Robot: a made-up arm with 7 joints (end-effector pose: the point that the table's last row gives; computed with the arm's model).
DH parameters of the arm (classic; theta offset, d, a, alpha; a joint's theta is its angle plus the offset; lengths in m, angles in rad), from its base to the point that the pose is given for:
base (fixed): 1.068 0 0.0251 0
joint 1: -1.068 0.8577 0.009 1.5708
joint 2: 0 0.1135 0.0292 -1.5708
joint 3: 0 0.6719 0.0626 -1.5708
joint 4: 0 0.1 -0.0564 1.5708
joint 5: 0 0.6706 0.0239 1.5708
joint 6: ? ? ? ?
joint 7: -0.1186 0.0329 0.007 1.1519
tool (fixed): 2.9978 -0.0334 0 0
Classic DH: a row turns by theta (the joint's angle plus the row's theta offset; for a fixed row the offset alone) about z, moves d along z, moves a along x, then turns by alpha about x.
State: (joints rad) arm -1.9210 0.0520 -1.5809 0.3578 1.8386 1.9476 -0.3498
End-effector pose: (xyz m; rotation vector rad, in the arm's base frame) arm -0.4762 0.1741 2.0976 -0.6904 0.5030 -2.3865
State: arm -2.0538 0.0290 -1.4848 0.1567 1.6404 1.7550 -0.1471
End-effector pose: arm -0.3488 0.1569 2.1763 -0.7944 0.9163 -2.1966
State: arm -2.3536 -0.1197 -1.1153 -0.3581 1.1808 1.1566 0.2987
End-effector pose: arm -0.0888 -0.0706 2.2295 -0.4668 1.5925 -1.5852
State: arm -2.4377 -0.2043 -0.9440 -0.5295 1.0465 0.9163 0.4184
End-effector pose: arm -0.0484 -0.1437 2.2006 -0.2658 1.6550 -1.4118
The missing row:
joint 6: 1.5708 0.1293 0.0936 1.5708
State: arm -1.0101 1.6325 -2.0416 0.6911 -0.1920 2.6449 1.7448
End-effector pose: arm -0.9974 0.8030 0.6149 -1.2297 -0.4736 -2.3170
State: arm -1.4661 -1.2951 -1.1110 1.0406 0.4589 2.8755 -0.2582
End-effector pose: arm -0.5066 -1.0398 0.9017 -0.3633 2.3720 -1.6329
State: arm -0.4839 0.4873 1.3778 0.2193 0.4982 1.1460 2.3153
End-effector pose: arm -0.4511 0.3493 2.1110 -0.2369 0.4540 -2.9895
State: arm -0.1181 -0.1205 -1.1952 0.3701 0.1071 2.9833 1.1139
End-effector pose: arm 0.1959 -0.3553 2.0911 -2.0306 -0.4231 -0.4953
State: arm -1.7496 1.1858 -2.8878 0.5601 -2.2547 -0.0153 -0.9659
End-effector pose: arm -0.0707 1.4834 1.1741 1.5393 -1.3369 1.7763
